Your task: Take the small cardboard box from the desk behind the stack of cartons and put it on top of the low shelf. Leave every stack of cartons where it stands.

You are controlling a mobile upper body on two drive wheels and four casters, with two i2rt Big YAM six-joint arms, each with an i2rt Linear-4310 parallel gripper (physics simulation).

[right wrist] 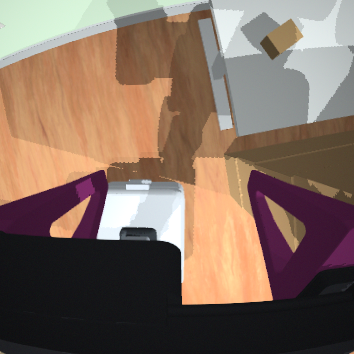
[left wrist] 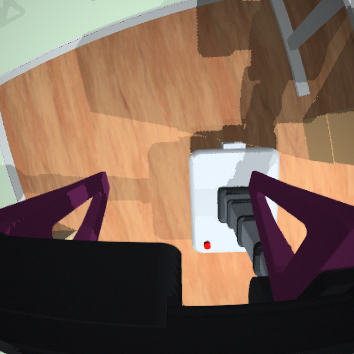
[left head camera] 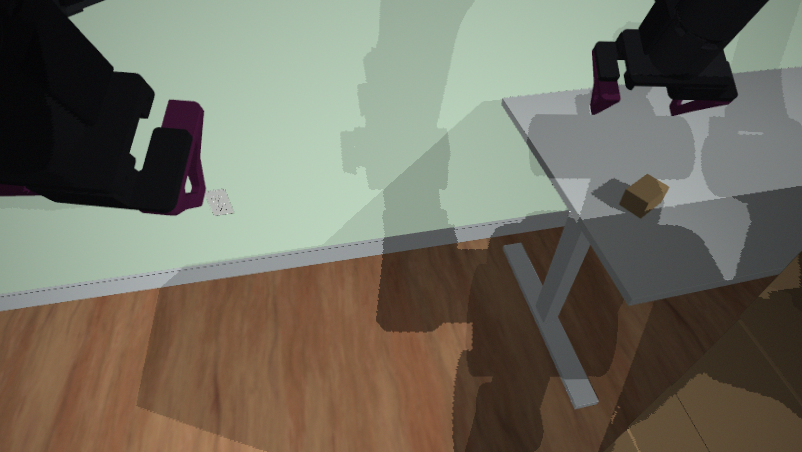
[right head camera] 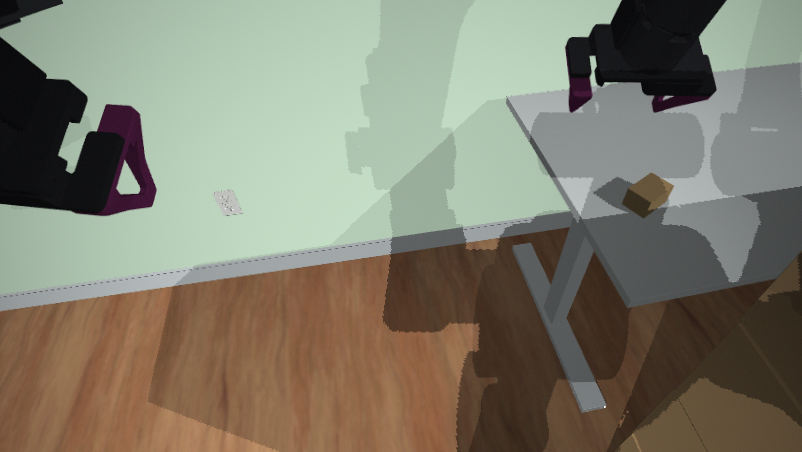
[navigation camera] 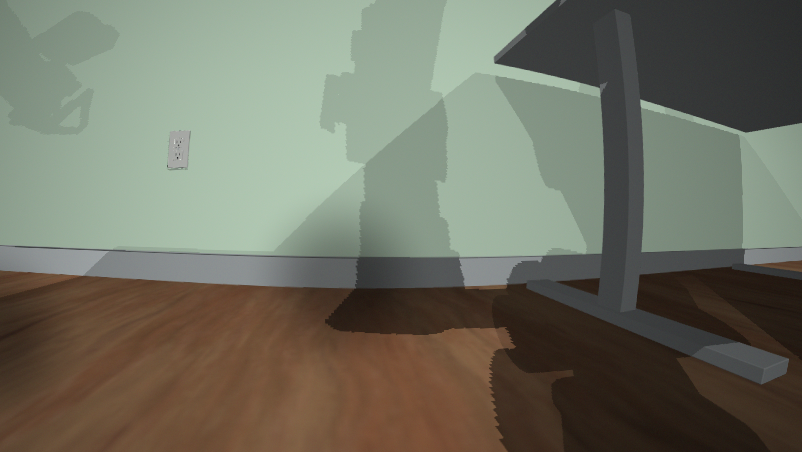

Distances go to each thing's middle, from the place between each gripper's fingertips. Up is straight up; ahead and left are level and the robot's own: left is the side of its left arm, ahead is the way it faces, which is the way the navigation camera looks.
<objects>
The small cardboard box [right head camera: 649, 193] lies 430 mm below my right hand, 310 mm ahead of it and 280 mm to the right of it.
Now: the small cardboard box 740 mm to the right of my left hand, 550 mm ahead of it and 520 mm below it.
</objects>
